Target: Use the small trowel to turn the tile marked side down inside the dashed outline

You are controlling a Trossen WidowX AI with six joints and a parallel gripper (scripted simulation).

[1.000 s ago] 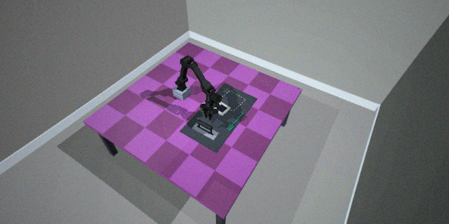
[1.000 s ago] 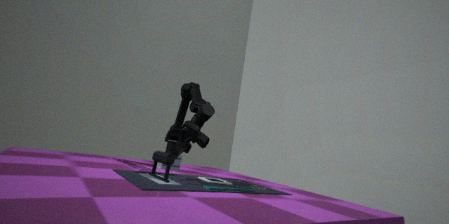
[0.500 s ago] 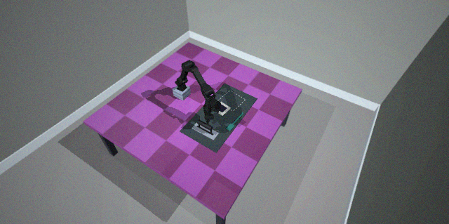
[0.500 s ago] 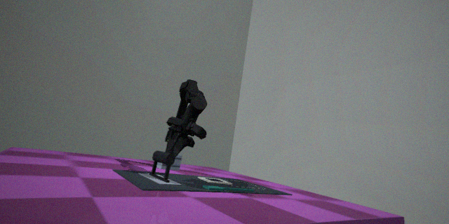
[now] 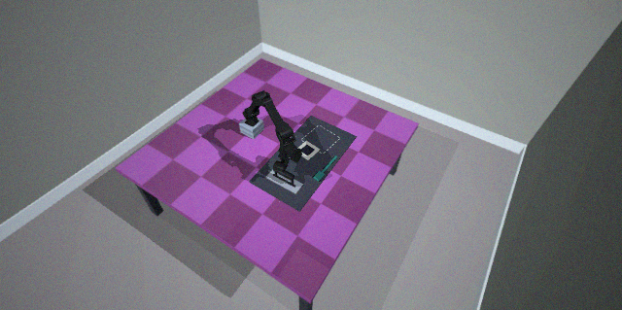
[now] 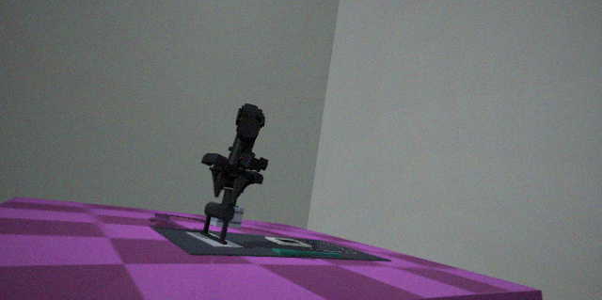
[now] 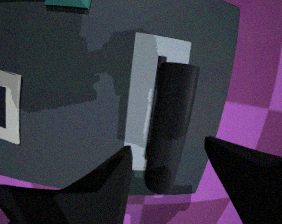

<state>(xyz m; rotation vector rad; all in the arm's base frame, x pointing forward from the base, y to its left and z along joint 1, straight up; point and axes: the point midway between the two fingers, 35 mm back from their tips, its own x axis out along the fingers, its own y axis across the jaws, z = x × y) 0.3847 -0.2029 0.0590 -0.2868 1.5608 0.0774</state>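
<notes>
The trowel is 60 mm below my gripper tip, 20 mm behind it and 10 mm to the right of it. From my gripper tip the other things lie so: tool-shaped bar 170 mm to the left, 150 mm ahead, 100 mm below; then dark mat 200 mm to the left, 120 mm below, 10 mm ahead; then tile 250 mm to the left, 100 mm below, 10 mm behind.
</notes>
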